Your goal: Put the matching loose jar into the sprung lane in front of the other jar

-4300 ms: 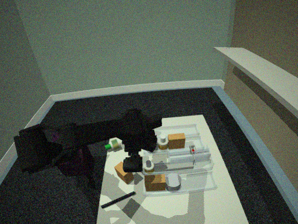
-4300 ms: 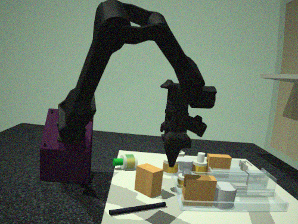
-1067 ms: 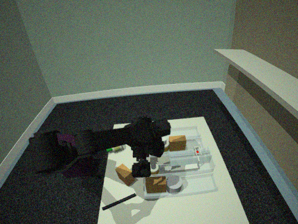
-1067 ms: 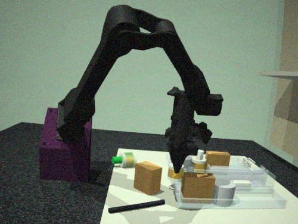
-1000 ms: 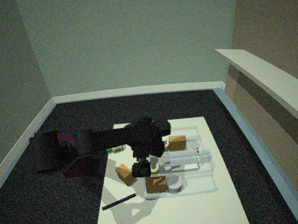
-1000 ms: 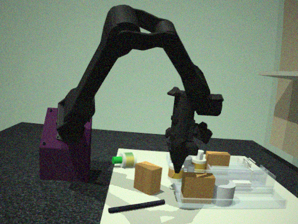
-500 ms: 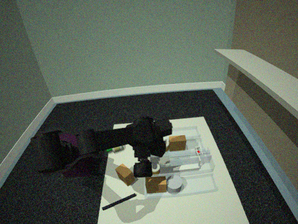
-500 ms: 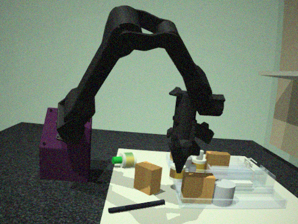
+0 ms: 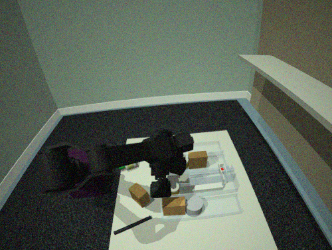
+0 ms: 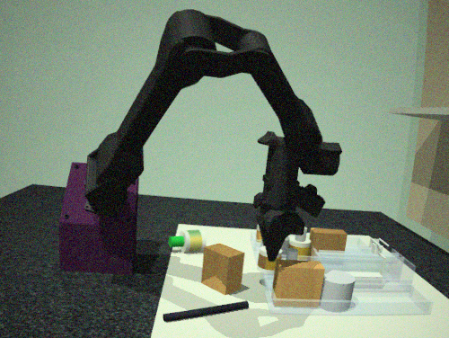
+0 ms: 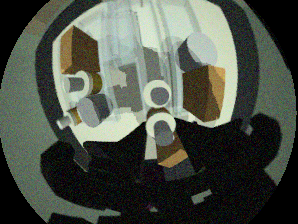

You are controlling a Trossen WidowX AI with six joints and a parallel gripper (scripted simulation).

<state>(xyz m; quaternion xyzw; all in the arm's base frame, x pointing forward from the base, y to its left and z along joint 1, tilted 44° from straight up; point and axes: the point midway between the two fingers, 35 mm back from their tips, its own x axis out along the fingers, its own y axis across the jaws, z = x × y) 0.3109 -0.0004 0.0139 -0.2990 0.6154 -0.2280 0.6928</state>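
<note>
Right now the orange box is 8 cm behind my gripper tip, 3 cm to the right of it and 2 cm below it. From my gripper tip the other things lie so: red mark: 23 cm ahead, 4 cm to the left, 2 cm above; black rod: 10 cm behind, 14 cm to the right, 5 cm below.
</note>
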